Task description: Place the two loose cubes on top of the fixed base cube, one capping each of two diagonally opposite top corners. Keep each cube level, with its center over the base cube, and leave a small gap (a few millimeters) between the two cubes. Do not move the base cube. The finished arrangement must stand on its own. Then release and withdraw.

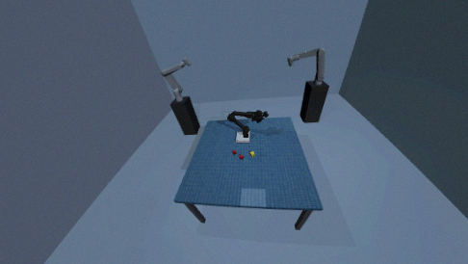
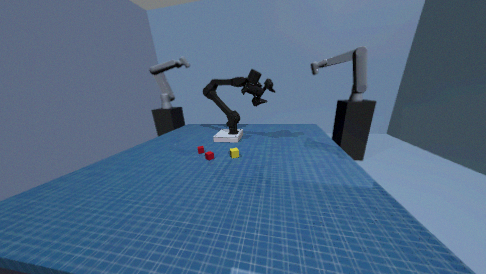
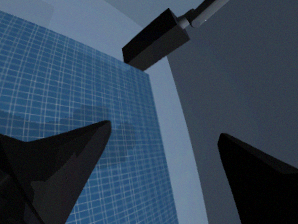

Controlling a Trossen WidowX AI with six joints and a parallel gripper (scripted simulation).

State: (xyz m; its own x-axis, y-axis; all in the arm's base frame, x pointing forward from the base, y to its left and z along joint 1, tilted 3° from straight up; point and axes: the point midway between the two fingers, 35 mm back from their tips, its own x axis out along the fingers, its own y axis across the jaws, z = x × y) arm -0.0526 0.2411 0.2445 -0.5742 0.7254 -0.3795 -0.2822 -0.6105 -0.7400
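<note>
Right now my gripper tip is 39 cm short of the red cube, 32 cm to the left of it and 26 cm above it. The rest, counted from my gripper tip: yellow base cube 35 cm ahead, 26 cm below, 19 cm to the right.
</note>
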